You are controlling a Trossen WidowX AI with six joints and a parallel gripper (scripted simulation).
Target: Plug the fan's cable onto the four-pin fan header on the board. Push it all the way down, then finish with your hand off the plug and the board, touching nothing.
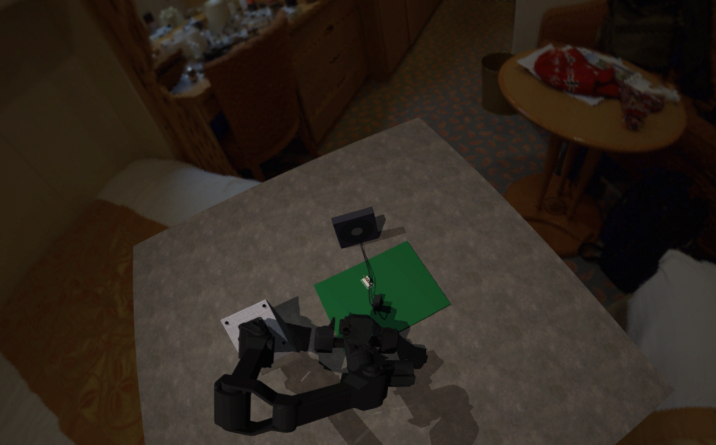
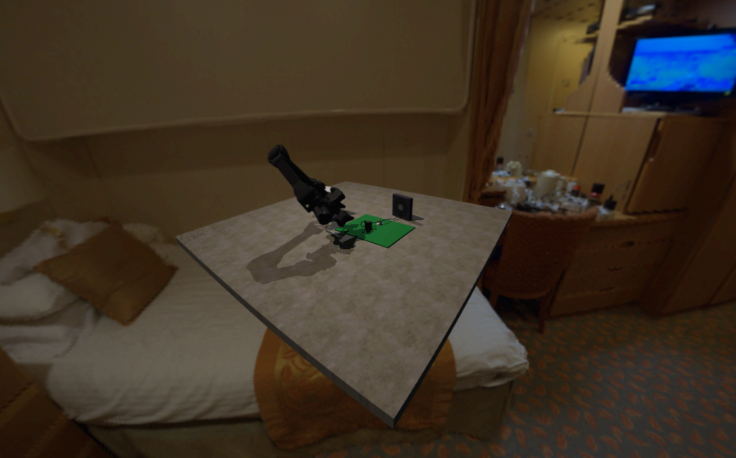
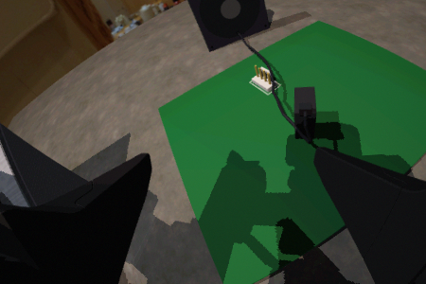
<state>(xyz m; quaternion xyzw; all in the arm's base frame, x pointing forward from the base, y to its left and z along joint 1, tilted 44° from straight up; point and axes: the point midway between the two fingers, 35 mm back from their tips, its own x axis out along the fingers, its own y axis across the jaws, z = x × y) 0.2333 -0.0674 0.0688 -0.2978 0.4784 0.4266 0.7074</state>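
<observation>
Right now my gripper tip is 8 cm short of the black plug, 6 cm above it and 4 cm to the right of it. The rest, counted from my gripper tip: white four-pin header: 12 cm to the left, 9 cm below, 8 cm ahead; then black fan: 26 cm to the left, 12 cm ahead, 3 cm below; then green board: 10 cm below, 10 cm ahead, 7 cm to the left.
</observation>
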